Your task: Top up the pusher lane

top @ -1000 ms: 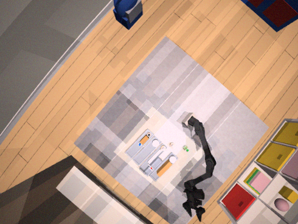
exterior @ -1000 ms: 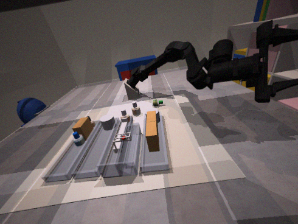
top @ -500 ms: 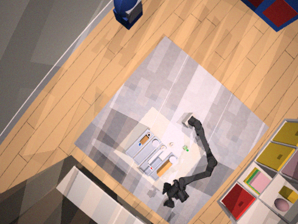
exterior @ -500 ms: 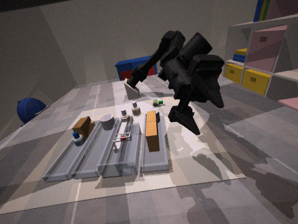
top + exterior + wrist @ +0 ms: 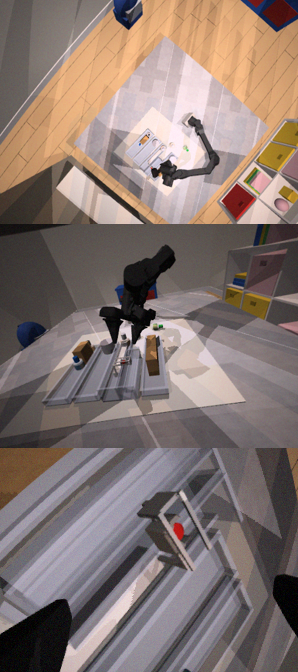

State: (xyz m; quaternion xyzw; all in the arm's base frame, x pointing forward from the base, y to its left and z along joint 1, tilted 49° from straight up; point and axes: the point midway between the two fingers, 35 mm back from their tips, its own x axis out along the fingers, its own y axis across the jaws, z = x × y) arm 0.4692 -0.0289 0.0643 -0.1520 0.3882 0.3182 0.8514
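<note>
Right now the red mark is 4 cm ahead of my gripper tip, 1 cm to the right of it and 4 cm below it.
</note>
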